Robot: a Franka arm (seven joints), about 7 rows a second.
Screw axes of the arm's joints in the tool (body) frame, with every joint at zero. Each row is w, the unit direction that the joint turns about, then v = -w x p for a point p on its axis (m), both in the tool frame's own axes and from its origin. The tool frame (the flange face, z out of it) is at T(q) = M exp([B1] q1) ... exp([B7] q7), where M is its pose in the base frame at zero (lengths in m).
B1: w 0 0 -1 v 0.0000 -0.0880 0.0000
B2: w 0 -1 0 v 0.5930 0.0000 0.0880
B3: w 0 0 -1 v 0.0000 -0.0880 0.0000
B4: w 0 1 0 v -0.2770 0.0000 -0.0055
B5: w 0 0 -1 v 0.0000 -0.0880 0.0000
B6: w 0 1 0 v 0.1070 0.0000 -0.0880
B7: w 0 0 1 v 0.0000 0.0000 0.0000
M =
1 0 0 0.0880
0 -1 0 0.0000
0 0 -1 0.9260
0 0 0 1
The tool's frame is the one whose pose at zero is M.
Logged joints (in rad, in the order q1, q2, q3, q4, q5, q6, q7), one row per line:
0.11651, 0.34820, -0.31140, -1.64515, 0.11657, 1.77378, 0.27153
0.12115, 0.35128, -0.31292, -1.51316, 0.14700, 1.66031, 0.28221
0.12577, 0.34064, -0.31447, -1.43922, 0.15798, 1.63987, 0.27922
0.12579, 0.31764, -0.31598, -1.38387, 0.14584, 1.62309, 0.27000
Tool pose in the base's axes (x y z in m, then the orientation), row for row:
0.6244, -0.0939, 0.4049, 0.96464, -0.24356, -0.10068, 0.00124
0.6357, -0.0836, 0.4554, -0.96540, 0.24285, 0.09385, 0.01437
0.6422, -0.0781, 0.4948, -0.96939, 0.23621, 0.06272, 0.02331
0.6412, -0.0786, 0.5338, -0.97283, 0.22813, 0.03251, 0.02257
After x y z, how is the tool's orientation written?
As a quaternion, x y z w.
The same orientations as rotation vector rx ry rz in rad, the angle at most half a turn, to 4 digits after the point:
3.0281, -0.7646, -0.3160
-3.0055, 0.7560, 0.2922
-3.0011, 0.7313, 0.1942
-3.0131, 0.7066, 0.1007

